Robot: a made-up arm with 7 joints.
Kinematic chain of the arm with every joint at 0, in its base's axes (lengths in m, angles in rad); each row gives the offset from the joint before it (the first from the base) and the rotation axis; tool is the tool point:
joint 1: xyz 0 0 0.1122 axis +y
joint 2: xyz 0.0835 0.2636 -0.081 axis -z
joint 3: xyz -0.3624 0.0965 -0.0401 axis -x
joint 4: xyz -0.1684 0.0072 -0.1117 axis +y
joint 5: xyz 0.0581 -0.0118 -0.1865 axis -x
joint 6: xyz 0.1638 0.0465 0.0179 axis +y
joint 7: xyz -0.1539 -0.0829 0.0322 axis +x
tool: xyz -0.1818 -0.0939 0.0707
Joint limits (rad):
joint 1: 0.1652..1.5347
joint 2: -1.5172..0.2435
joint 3: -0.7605..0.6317
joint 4: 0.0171..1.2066
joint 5: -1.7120..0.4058
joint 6: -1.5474..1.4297
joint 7: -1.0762..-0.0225
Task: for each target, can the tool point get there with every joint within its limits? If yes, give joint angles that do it. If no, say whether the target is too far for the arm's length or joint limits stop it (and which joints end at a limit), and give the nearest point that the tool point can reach.
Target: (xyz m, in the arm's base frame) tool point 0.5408 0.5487 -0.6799
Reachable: no: joint limits stop it (at a limit: joint 1, joint 2, joint 4, joint 5, joint 6) | nearest point 0.3137 0.0265 -0.4352 | short by 0.620 m
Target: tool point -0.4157 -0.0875 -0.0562
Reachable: yes | joints 0.3736 -0.5750 -0.4528 0.4854 -0.7457 0.4653 -0.9571
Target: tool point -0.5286 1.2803 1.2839
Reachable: no: too far | nearest point -0.3958 0.9028 0.8643 | short by 0.580 m
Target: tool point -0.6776 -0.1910 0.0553
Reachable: yes | joints 1.0272 -0.4971 -0.1406 0.5846 -1.5385 1.0500 -0.2200
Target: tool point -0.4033 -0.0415 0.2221
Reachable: yes | joints 0.9804 -0.5077 -0.5130 0.1317 -0.5245 0.5915 -0.7047
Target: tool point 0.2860 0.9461 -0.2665
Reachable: no: joint limits stop it (at a limit: joint 1, joint 2, joint 3, joint 5, joint 6, joint 7) | nearest point -0.0979 0.7242 -0.1491 | short by 0.459 m
